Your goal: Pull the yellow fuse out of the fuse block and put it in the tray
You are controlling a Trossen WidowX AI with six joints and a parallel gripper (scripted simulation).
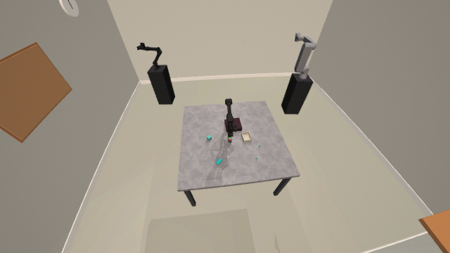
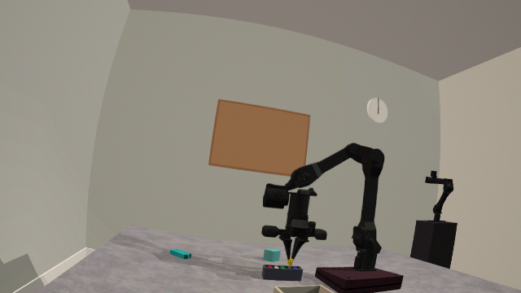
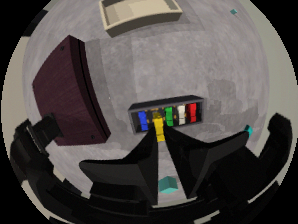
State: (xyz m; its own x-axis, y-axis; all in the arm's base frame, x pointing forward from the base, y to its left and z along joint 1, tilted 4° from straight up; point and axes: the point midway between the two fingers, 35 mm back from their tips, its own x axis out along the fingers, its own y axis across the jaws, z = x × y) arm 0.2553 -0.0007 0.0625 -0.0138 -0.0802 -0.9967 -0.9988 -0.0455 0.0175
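My gripper tip is 1 cm past the beige tray, 21 cm to the right of it and 6 cm above it. Also, from my gripper tip: flat teal bar (35 cm ahead, 12 cm to the right, 6 cm below); teal cube (2 cm ahead, 26 cm to the right, 4 cm below); yellow fuse (1 cm below).
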